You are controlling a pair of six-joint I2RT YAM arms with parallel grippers.
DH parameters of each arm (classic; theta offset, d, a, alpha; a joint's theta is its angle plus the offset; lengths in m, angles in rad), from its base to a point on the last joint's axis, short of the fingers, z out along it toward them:
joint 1: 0 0.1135 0.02 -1.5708
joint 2: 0 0 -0.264 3.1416
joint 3: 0.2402 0 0.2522 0
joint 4: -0.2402 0 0.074 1.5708
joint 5: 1.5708 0 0 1.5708
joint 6: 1.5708 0.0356 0 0
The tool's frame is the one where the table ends.
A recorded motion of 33 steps. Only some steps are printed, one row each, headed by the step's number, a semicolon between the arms.
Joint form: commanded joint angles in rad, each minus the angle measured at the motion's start. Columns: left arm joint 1, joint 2, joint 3, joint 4, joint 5, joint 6; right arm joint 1, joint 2, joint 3, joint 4, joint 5, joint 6.
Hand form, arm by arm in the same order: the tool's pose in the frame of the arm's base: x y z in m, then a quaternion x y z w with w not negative. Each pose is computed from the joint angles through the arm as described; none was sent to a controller.
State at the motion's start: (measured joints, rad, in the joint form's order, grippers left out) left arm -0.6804 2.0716 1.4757 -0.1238 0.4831 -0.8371; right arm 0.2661 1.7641 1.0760 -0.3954 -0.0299 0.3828
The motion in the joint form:
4: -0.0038 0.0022 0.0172 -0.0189 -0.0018 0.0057; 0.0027 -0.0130 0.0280 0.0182 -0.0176 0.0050
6: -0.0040 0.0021 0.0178 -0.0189 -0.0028 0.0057; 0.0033 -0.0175 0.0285 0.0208 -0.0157 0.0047
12: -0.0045 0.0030 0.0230 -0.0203 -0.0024 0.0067; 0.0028 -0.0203 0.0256 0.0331 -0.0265 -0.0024
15: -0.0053 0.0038 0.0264 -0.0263 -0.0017 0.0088; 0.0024 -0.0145 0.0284 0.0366 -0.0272 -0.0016
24: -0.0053 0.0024 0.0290 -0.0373 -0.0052 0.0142; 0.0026 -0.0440 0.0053 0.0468 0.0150 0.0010
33: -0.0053 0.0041 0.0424 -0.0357 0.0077 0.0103; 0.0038 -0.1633 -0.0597 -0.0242 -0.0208 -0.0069
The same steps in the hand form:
4: 0.3492 -0.3061 0.1906 0.03260 0.89015 -0.43220 0.14062; 0.3427 0.0961 0.1798 0.05085 0.96130 0.10863 0.24801
6: 0.3492 -0.3062 0.1909 0.03257 0.89011 -0.43211 0.14117; 0.3427 0.0963 0.1816 0.05053 0.96031 0.10896 0.25176
12: 0.3497 -0.3069 0.1920 0.03368 0.88949 -0.43297 0.14217; 0.3430 0.0966 0.1824 0.04562 0.95875 0.11474 0.25605
15: 0.3495 -0.3073 0.1923 0.03470 0.89003 -0.43217 0.14100; 0.3442 0.0968 0.1815 0.04609 0.95865 0.11518 0.25614
24: 0.3493 -0.3069 0.1928 0.03553 0.89160 -0.42889 0.14086; 0.3393 0.0940 0.1852 0.05295 0.95627 0.09892 0.27012
33: 0.3506 -0.3085 0.1966 0.03809 0.88790 -0.43645 0.14038; 0.3119 0.0882 0.1998 0.04378 0.95884 0.11176 0.25732

